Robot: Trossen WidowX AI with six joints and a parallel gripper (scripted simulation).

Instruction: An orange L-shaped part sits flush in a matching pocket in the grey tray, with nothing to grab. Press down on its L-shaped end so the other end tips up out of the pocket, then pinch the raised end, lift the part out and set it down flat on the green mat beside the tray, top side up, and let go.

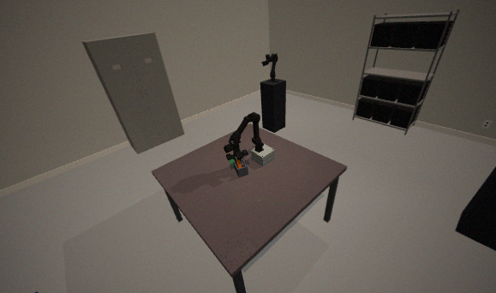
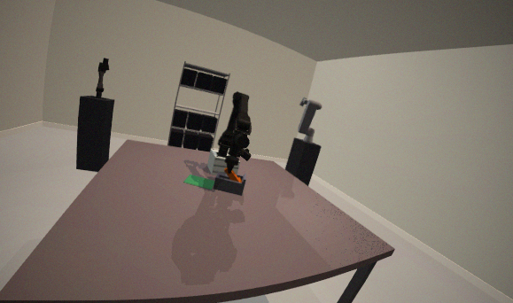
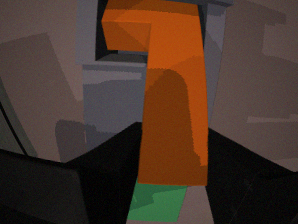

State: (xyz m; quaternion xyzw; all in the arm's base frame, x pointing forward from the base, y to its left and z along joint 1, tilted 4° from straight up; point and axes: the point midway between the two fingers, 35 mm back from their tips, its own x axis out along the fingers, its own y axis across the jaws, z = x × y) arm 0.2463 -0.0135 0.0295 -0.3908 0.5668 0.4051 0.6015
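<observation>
Now: the green mat 13 cm to the right of my gripper tip, 11 cm below it and 6 cm behind it. The rest, counted from my gripper tip: orange L-shaped part: 4 cm to the left, 3 cm below.
</observation>
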